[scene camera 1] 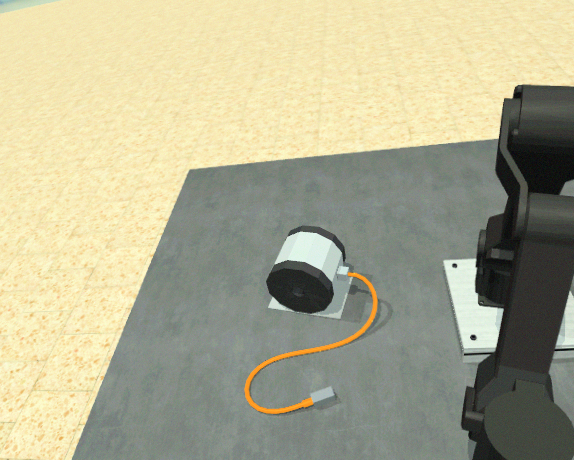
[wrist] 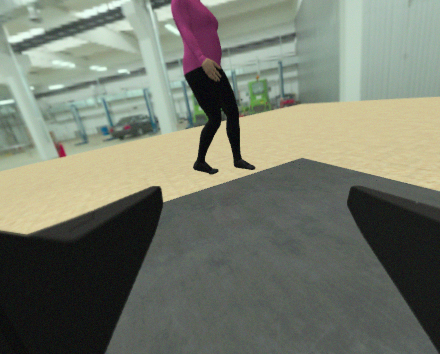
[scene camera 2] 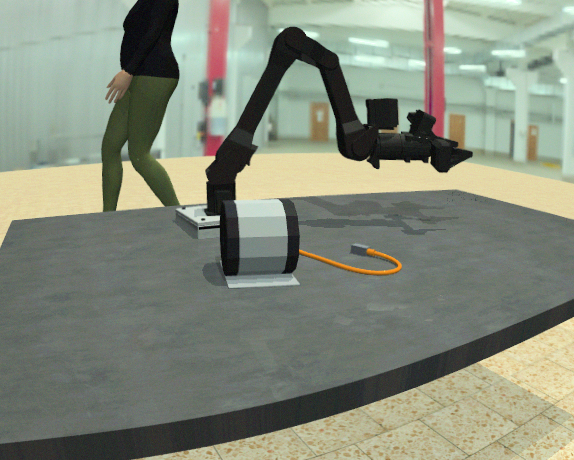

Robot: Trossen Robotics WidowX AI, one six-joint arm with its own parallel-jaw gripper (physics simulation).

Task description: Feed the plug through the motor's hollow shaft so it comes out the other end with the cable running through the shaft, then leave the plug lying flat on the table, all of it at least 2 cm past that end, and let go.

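Frame: origin at the arm's base, x left, y back, z up, level; centimetres.
Where they show: gripper, fingertip midpoint: [wrist: 254, 195] [scene camera 2: 464, 149]; arm's base, link origin: [scene camera 1: 501, 291].
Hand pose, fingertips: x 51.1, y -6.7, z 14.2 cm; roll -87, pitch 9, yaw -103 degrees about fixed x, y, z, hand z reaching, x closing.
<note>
Things, the pixels of their top centre, and the offset from my fingertips. Level surfaces: height alone.
- motor, top centre: [scene camera 2: 257, 201] [scene camera 1: 304, 246] dx -50.0, dy -21.6, dz -7.1 cm
- grey plug, top centre: [scene camera 1: 322, 394] [scene camera 2: 360, 245] dx -31.6, dy -15.6, dz -15.9 cm
- grey table, surface height: dz -17.3 cm
The motor [scene camera 1: 311, 250] [scene camera 2: 262, 237], a white drum with black end caps, lies on its side on a pale base plate. A dark hub shows at the middle of its near cap in scene camera 1. The orange cable [scene camera 1: 375, 300] [scene camera 2: 345, 267] leaves a small block on the motor's side and curves in an S over the table, outside the shaft. The grey plug [scene camera 1: 323, 396] [scene camera 2: 359, 248] at its end lies on the table, apart from the motor. My gripper [scene camera 2: 470, 154] [wrist: 254, 195] is open and empty, high above the table, away from the plug.
The grey table [scene camera 1: 215, 210] [scene camera 2: 150, 340] [wrist: 250, 250] bears everything. The arm's white base plate [scene camera 1: 462, 310] [scene camera 2: 187, 215] is bolted down on the table. A person in green trousers [scene camera 2: 150, 110] stands beyond the table, and one in a pink top [wrist: 200, 35] shows in the wrist view.
</note>
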